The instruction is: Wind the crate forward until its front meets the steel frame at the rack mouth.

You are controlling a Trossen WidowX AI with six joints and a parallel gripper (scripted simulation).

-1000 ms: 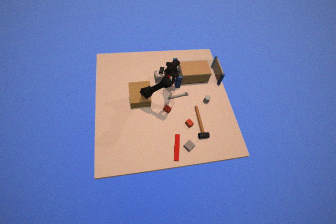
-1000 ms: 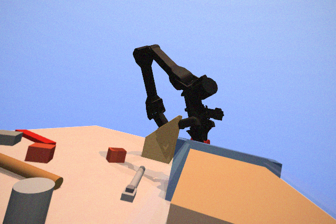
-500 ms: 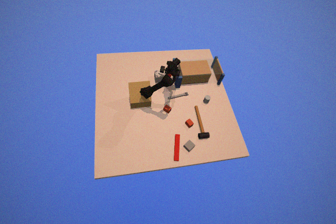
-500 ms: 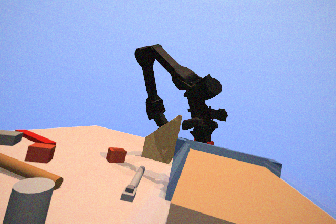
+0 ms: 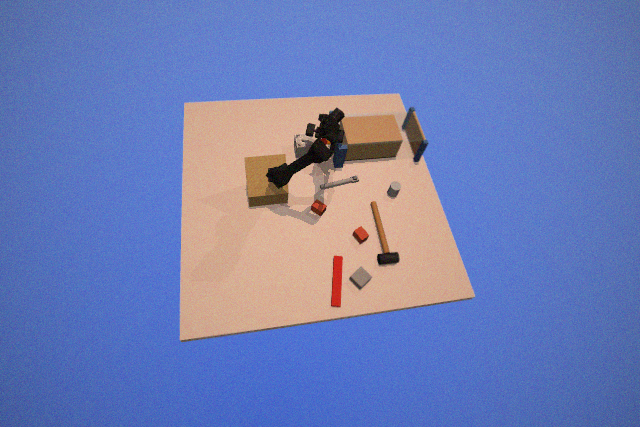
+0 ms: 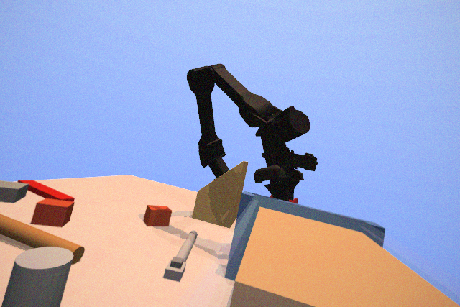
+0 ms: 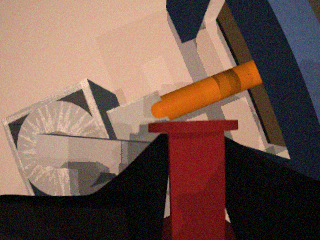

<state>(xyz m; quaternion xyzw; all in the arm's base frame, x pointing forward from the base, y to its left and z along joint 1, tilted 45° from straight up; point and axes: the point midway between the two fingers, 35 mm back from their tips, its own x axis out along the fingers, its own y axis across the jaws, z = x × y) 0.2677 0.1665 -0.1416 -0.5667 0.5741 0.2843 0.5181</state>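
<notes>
The winch handle is 4 cm behind my gripper tip and 3 cm below it. The rest, counted from my gripper tip: grey winch (11 cm behind, 10 cm below, 1 cm to the left); blue steel frame (6 cm ahead, 3 cm to the left, 2 cm below); red knob (2 cm to the right, 1 cm behind).
</notes>
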